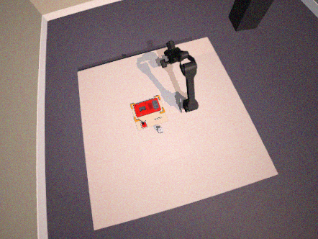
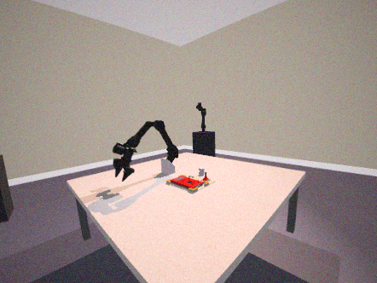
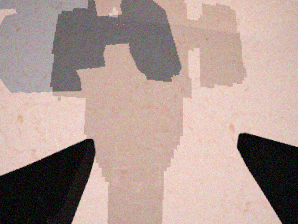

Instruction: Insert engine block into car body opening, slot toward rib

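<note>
Now: gripper tip 56 cm to the right of the engine block, 18 cm short of it and 3 cm above it.
</note>
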